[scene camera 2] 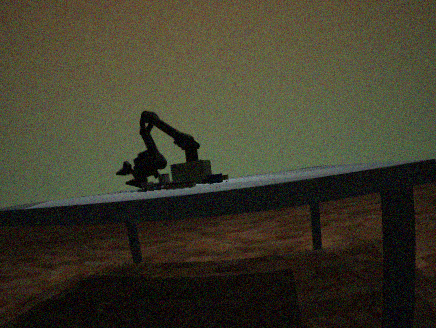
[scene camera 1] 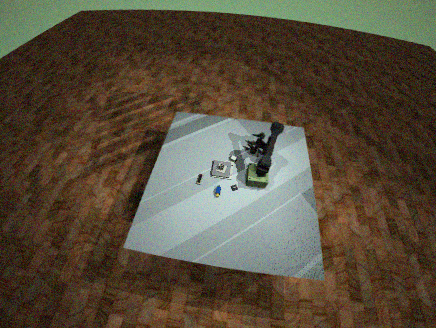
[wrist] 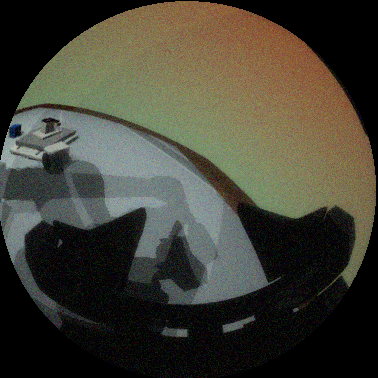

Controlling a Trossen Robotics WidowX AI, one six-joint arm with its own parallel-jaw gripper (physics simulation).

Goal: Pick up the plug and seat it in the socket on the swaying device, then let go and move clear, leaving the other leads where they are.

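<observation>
The device, a flat grey-white plate, carries a small raised socket-like part. A blue piece with a yellow end lies in front of it; its blue part also shows in the wrist view. A dark brown piece lies to the left, and a small black piece to the front right. Which loose piece is the plug I cannot tell. My gripper is open and empty, low above the table, behind and right of the device.
A small pale block stands beside the device's back right corner, on my gripper's side. The arm's green base stands to the right of the device. All stand on the pale table.
</observation>
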